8 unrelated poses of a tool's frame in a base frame.
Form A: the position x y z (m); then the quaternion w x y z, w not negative.
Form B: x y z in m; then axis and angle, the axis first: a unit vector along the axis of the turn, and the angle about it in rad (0 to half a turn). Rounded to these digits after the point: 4 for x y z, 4 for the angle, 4 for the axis.
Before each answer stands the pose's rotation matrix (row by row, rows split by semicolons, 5 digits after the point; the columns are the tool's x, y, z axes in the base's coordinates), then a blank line. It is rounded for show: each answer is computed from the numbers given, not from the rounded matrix.
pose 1, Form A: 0.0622, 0.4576, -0.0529, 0.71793, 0.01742, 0.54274, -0.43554
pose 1, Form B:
0.03147 0.64429 0.76413; -0.60647 0.62000 -0.49779; -0.79448 -0.44776 0.41025

0.0622, 0.4576, -0.0529, 0.0250, 0.7797, -0.6257, 1.5399
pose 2, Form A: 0.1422, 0.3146, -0.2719, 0.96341, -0.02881, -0.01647, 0.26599
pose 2, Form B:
0.85796 -0.51156 -0.04706; 0.51346 0.85684 0.04675; 0.01641 -0.06427 0.99780

0.1422, 0.3146, -0.2719, -0.1075, -0.0614, 0.9923, 0.5427
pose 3, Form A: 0.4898, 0.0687, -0.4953, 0.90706, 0.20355, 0.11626, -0.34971
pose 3, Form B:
0.72837 0.68174 0.06854; -0.58708 0.67254 -0.45058; -0.35328 0.28795 0.89010

0.4898, 0.0687, -0.4953, 0.4835, 0.2761, -0.8307, 0.8691
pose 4, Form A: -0.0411, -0.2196, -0.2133, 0.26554, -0.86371, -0.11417, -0.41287
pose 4, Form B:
0.63301 0.41649 0.65256; -0.02205 -0.83291 0.55297; 0.77383 -0.36442 -0.51806

-0.0411, -0.2196, -0.2133, -0.8959, -0.1184, -0.4282, 2.6041
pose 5, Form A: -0.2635, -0.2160, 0.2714, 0.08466, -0.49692, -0.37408, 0.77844
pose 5, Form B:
-0.49181 0.23997 -0.83698; 0.50358 -0.70579 -0.49826; -0.71030 -0.66654 0.22627

-0.2635, -0.2160, 0.2714, -0.4987, -0.3754, 0.7812, 2.9721
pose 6, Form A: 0.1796, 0.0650, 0.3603, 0.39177, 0.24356, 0.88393, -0.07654
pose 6, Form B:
-0.57439 0.49055 0.65531; 0.37061 0.86964 -0.32615; -0.72988 0.05553 -0.68131

0.1796, 0.0650, 0.3603, 0.2647, 0.9607, -0.0832, 2.3365
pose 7, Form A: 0.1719, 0.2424, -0.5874, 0.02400, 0.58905, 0.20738, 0.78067
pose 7, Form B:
-0.30489 0.20684 0.92965; 0.28178 -0.91284 0.29551; 0.90975 0.35206 0.22003

0.1719, 0.2424, -0.5874, 0.5892, 0.2074, 0.7809, 3.0936
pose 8, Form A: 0.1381, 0.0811, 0.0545, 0.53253, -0.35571, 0.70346, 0.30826
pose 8, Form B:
-0.17976 -0.82877 0.52993; -0.17214 0.55689 0.81255; -0.96853 0.05484 -0.24277

0.1381, 0.0811, 0.0545, -0.4203, 0.8311, 0.3642, 2.0184
